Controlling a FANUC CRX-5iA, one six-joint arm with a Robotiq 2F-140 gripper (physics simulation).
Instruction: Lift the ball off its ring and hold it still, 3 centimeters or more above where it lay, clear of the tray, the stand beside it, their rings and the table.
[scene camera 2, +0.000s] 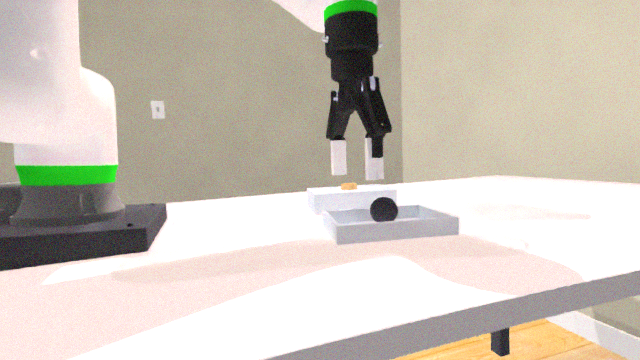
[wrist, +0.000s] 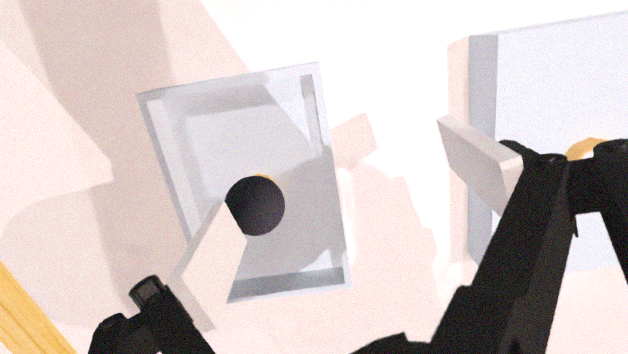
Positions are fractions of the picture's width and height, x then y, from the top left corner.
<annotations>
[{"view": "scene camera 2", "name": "my gripper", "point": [0.56, 0.49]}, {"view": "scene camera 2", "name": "pale grey tray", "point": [0.54, 0.63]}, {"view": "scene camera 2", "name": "pale stand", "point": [0.55, 0.54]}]
</annotations>
